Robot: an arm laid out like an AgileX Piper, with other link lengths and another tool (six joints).
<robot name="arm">
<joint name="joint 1" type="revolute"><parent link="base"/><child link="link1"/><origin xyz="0 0 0.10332"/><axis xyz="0 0 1"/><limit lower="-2.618" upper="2.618"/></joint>
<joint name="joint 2" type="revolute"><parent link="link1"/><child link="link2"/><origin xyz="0 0 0" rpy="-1.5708 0 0"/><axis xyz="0 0 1"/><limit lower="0" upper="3.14"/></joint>
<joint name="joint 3" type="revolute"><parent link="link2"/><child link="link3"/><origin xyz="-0.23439 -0.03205 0"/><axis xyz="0 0 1"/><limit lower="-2.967" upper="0"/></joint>
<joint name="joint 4" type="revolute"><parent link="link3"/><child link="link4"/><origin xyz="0.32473 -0.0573 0" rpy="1.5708 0 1.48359"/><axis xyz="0 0 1"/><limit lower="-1.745" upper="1.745"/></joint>
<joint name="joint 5" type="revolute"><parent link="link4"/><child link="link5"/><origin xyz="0 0 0" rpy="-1.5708 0 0"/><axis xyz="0 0 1"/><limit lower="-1.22" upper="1.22"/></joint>
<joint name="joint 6" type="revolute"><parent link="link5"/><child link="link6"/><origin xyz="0 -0.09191 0" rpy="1.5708 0 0"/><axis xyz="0 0 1"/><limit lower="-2.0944" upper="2.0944"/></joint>
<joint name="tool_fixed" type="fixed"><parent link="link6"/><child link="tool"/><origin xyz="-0.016 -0.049 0.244" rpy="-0.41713 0 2.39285"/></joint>
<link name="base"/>
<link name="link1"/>
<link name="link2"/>
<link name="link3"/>
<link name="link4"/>
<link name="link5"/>
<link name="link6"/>
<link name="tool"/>
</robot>
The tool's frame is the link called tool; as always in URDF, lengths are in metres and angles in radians.
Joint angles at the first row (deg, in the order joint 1, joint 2, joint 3, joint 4, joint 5, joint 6):
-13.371, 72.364, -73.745, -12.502, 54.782, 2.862
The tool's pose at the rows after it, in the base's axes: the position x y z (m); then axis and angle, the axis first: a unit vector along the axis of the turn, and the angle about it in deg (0 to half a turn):
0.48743 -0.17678 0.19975 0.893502 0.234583 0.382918 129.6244
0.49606 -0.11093 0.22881 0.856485 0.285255 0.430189 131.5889
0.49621 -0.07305 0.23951 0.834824 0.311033 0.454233 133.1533
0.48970 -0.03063 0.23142 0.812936 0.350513 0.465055 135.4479
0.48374 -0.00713 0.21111 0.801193 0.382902 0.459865 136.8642
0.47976 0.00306 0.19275 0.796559 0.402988 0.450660 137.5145
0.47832 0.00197 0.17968 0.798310 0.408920 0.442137 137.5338
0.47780 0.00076 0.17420 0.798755 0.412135 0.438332 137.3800
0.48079 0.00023 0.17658 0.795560 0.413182 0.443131 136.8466
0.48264 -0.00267 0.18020 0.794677 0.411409 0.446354 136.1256
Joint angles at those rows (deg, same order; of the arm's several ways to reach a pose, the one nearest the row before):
-8.091, 69.503, -73.799, -12.449, 55.434, 2.492
-0.508, 65.770, -73.802, -12.379, 56.379, 1.660
3.894, 63.499, -72.940, -12.380, 56.470, 1.602
8.951, 60.781, -69.788, -12.381, 56.524, 1.106
11.870, 59.412, -66.338, -12.512, 56.137, 0.384
13.287, 58.945, -63.831, -12.797, 55.742, 0.000
13.287, 58.945, -62.211, -13.064, 55.194, 0.000
13.286, 58.943, -61.475, -13.361, 54.917, -0.001
13.332, 58.944, -61.277, -13.890, 54.107, -0.001
13.332, 58.879, -61.276, -14.710, 53.694, 0.418

